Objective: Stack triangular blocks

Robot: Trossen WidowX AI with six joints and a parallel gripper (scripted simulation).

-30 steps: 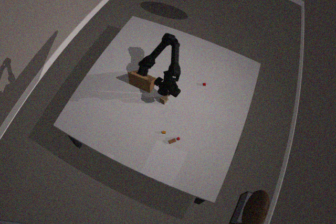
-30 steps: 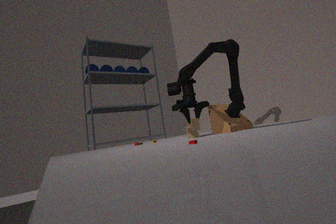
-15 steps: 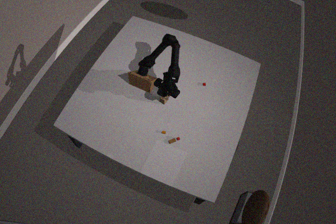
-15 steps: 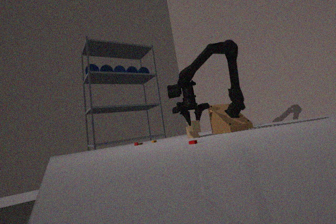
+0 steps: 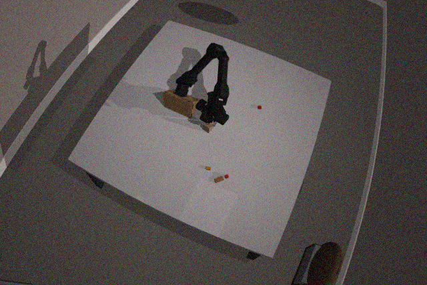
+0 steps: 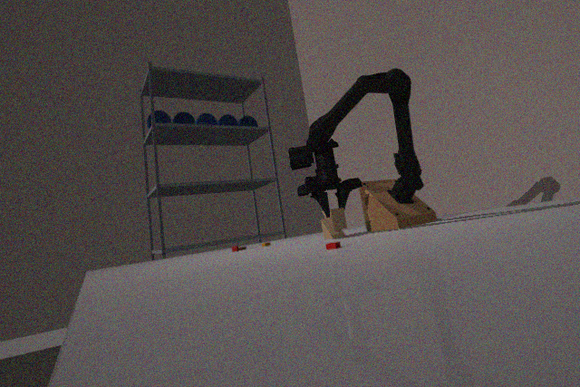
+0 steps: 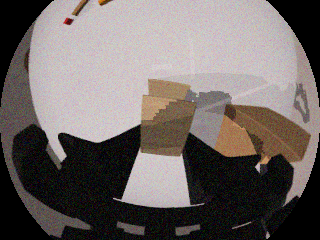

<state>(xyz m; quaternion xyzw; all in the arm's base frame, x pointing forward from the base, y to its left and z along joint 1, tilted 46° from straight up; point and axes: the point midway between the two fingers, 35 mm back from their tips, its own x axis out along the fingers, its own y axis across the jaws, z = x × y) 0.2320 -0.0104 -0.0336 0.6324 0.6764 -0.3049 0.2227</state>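
The triangular block lies 40 mm to the right of my gripper tip and 50 mm below it. From my gripper tip the other things lie so: orange piece: 130 mm ahead, 240 mm to the right, 60 mm below; red bit: 240 mm ahead, 230 mm to the right, 50 mm below; tan piece: 210 mm ahead, 270 mm to the right, 60 mm below.
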